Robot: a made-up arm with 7 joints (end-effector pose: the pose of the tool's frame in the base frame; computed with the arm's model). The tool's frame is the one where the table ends. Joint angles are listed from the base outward.
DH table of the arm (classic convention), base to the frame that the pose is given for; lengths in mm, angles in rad. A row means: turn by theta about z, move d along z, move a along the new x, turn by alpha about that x. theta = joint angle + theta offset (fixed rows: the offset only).
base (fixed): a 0, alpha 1.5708, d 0, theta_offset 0
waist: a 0, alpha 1.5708, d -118.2, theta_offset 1.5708
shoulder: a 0, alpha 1.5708, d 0, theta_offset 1.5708
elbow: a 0, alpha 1.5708, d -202.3, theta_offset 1.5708
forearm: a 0, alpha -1.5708, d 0, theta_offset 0
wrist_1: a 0, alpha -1.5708, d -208.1, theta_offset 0
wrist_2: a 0, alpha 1.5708, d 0, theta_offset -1.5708
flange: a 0, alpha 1.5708, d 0, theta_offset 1.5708
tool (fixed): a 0, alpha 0, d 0, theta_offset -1.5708
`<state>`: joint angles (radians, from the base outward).
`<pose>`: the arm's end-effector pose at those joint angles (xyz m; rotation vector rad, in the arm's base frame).
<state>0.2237 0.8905 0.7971 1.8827 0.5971 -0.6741 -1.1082</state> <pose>0.1298 0.3149 0.0532 -0.5491 2.4103 -1.2757</pose>
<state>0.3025 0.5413 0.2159 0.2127 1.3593 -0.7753 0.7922</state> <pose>0.1431 0.3353 -0.3145 0.2045 -1.8612 0.7921</pose>
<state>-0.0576 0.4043 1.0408 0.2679 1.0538 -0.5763 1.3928</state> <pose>0.0076 0.3204 -0.3528 0.0368 -1.9076 0.7230</pose>
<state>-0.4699 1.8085 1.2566 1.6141 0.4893 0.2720 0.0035</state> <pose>0.1649 0.2595 0.1828 1.2726 -1.9362 -0.6447</pose>
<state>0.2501 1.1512 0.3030 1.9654 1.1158 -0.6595 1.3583</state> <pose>0.1770 0.2532 0.0478 -0.3750 -2.1541 -2.1360</pose>
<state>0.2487 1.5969 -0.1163 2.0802 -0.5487 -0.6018 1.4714</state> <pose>0.1794 0.2195 0.0265 0.7129 0.4199 -2.5694</pose>
